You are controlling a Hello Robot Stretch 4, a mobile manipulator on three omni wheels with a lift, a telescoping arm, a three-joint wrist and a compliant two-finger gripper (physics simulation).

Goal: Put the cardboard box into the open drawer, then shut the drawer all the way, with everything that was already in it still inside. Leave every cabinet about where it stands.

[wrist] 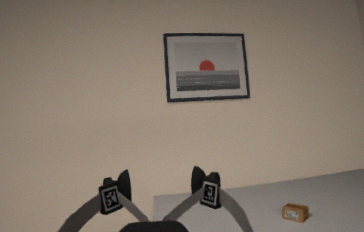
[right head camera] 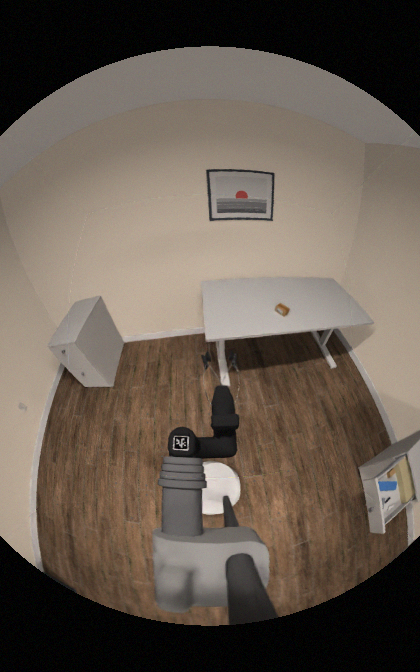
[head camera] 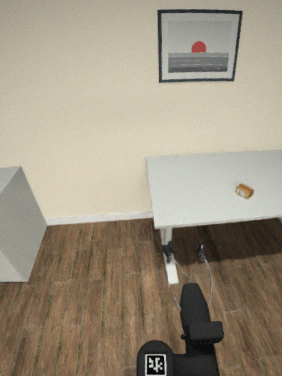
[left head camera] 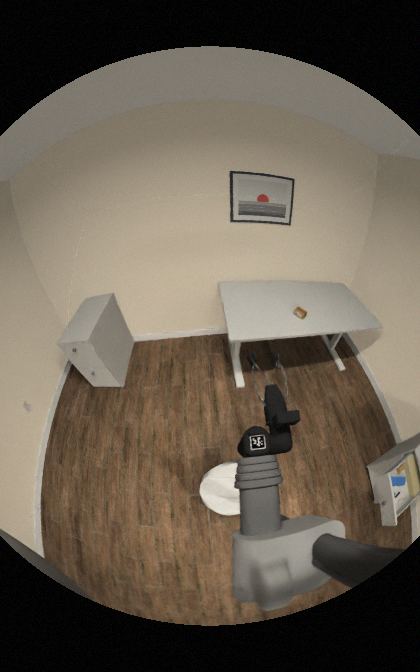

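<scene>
The small orange-brown cardboard box lies on the grey table, right of its left end. My gripper is open and empty, its two fingertips well apart. It is in front of the table's left end, away from the box. The open drawer sticks out of a grey cabinet at the right edge. It holds a blue thing, an orange-brown thing, a yellowish thing and small dark things.
A second grey cabinet stands at the left near the back wall, its drawers shut. The table's left leg stands near my gripper in these views. A framed picture hangs above the table. My white round base is on the floor.
</scene>
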